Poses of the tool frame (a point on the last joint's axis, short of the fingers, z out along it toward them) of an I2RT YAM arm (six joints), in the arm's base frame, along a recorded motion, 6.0 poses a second.
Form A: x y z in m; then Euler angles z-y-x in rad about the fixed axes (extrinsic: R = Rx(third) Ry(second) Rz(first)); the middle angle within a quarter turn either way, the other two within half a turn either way.
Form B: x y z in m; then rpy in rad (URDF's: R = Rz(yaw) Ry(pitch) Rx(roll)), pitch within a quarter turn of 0, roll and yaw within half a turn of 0. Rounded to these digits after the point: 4 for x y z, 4 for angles.
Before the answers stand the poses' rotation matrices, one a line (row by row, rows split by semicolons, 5 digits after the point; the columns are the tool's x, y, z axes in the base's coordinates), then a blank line. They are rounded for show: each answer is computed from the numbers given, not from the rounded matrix.
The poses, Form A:
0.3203, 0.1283, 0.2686, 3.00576, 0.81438, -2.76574
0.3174, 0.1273, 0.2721, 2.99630, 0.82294, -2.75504
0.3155, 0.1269, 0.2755, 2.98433, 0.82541, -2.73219
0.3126, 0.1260, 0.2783, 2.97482, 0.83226, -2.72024
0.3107, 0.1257, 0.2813, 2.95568, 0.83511, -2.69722
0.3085, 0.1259, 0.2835, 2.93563, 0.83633, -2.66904
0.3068, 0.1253, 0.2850, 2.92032, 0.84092, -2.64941
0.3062, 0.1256, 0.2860, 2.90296, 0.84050, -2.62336
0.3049, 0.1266, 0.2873, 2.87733, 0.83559, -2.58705
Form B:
-0.68000 -0.09294 0.72730; 0.13855 0.95778 0.25192; -0.72001 0.27207 -0.63841
-0.67290 -0.09846 0.73315; 0.13938 0.95647 0.25638; -0.72648 0.27471 -0.62989
-0.66989 -0.10623 0.73483; 0.14522 0.95185 0.26999; -0.72812 0.28758 -0.62220
-0.66387 -0.11175 0.73945; 0.14676 0.95008 0.27534; -0.73331 0.29131 -0.61433
-0.65953 -0.12405 0.74137; 0.14633 0.94623 0.28850; -0.73730 0.29876 -0.60592
-0.65603 -0.13706 0.74219; 0.14858 0.94068 0.30504; -0.73997 0.31039 -0.59674
-0.65052 -0.14634 0.74526; 0.15016 0.93711 0.31509; -0.74450 0.31688 -0.58763
-0.64819 -0.15768 0.74498; 0.15323 0.93131 0.33044; -0.74591 0.32834 -0.57950
-0.64746 -0.17520 0.74169; 0.15493 0.92264 0.35318; -0.74619 0.34358 -0.57022

0.3203, 0.1283, 0.2686, 2.7387, 0.8038, 2.9406
0.3174, 0.1273, 0.2721, 2.7303, 0.8132, 2.9373
0.3155, 0.1269, 0.2755, 2.7086, 0.8156, 2.9281
0.3126, 0.1260, 0.2783, 2.6988, 0.8232, 2.9240
0.3107, 0.1257, 0.2813, 2.6835, 0.8291, 2.9233
0.3085, 0.1259, 0.2835, 2.6620, 0.8330, 2.9189
0.3068, 0.1253, 0.2850, 2.6470, 0.8398, 2.9147
0.3062, 0.1256, 0.2860, 2.6261, 0.8419, 2.9095
0.3049, 0.1266, 0.2873, 2.5993, 0.8423, 2.9067

